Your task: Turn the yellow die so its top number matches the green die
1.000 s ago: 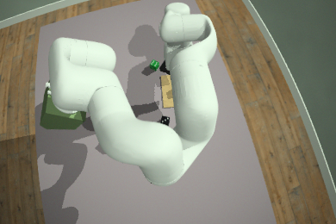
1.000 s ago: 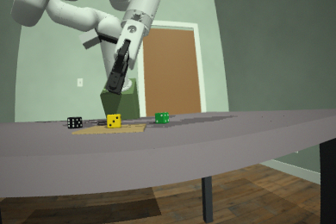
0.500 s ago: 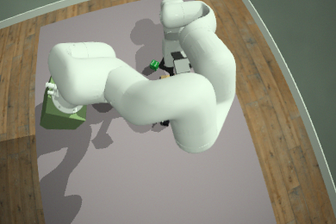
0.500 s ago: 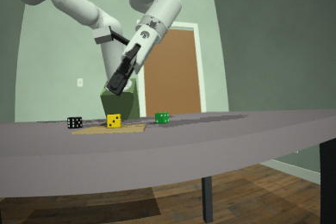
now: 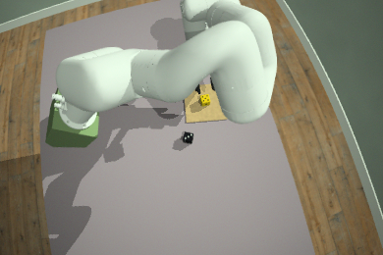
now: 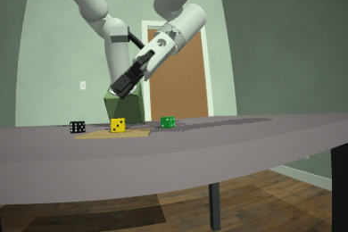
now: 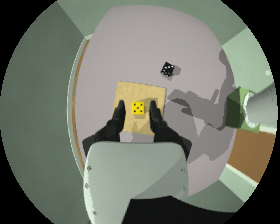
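The yellow die is 10 mm to the right of my hand and 80 mm below it. Also, from my hand: green die: 100 mm behind, 100 mm to the left, 90 mm below; black die: 60 mm behind, 140 mm to the right, 90 mm below; mat: 10 mm to the right, 100 mm below.
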